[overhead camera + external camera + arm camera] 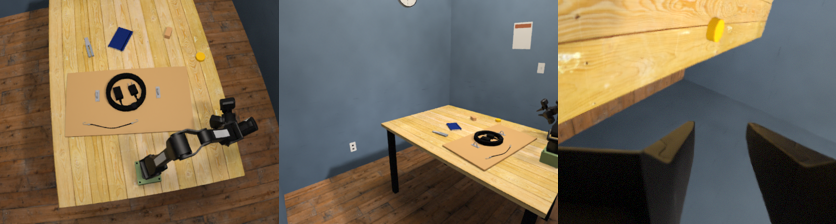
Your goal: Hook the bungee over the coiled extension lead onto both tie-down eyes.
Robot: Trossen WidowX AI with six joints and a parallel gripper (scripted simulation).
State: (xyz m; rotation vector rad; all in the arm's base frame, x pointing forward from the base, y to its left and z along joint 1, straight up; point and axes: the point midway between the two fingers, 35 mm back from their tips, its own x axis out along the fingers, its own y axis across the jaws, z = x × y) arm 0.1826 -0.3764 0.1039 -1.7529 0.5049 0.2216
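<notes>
My gripper is now 21 cm short of the black coiled extension lead, 41 cm to the right of it and 14 cm above it. From my hand the other things lie so: tan block (53 cm ahead, 12 cm to the left, 15 cm below); then board (18 cm ahead, 41 cm to the left, 16 cm below); then yellow disc (35 cm ahead, 1 cm to the right, 16 cm below).
</notes>
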